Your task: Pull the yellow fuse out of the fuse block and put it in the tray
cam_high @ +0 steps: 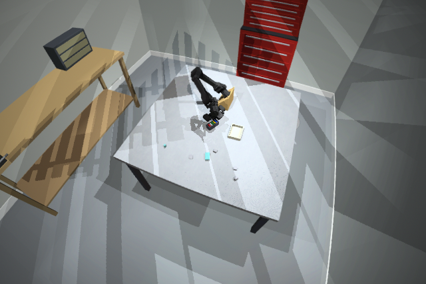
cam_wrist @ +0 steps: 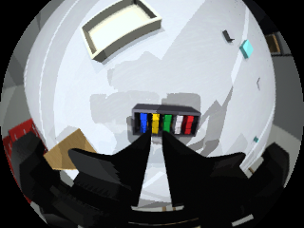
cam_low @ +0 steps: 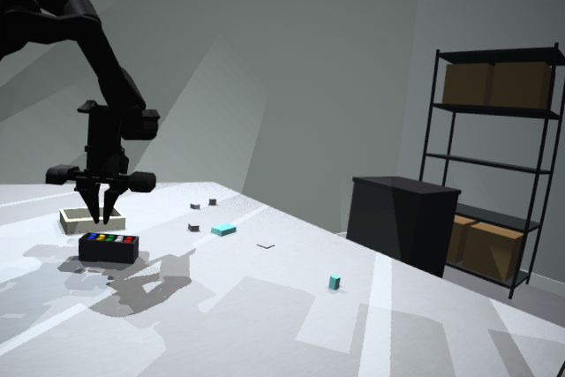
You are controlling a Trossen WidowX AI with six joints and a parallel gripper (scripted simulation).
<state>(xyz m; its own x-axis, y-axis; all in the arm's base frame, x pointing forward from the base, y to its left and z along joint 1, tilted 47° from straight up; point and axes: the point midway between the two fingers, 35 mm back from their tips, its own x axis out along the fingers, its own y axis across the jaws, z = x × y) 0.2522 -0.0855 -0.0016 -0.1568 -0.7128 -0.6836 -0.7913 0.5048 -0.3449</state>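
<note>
My gripper tip is now 4 cm above the yellow fuse. Round my gripper tip: cream tray 19 cm to the left, 6 cm below, 4 cm ahead; cyan cube 32 cm to the right, 30 cm ahead, 6 cm below.
</note>
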